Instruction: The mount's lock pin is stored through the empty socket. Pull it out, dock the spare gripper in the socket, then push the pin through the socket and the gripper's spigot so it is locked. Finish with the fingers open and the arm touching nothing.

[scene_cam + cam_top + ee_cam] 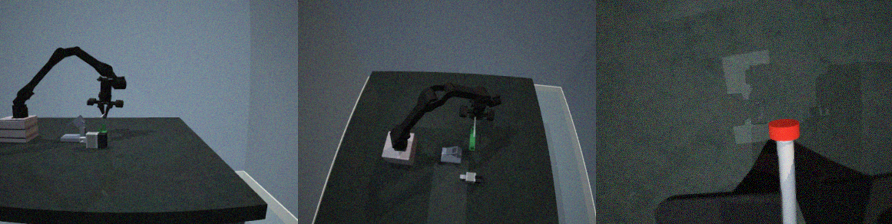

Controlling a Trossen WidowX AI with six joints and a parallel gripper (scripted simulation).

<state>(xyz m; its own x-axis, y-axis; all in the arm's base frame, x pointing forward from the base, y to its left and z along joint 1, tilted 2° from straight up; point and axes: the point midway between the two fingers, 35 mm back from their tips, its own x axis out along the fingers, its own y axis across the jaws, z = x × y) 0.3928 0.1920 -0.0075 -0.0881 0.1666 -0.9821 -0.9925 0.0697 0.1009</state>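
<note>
My gripper tip is now 10 cm to the left of the green rest, 4 cm above it and 1 cm past it. Also, from my gripper tip: grey mount socket 21 cm to the right, 11 cm behind, 1 cm below; spare gripper 33 cm to the right, 4 cm below, 2 cm behind.
</note>
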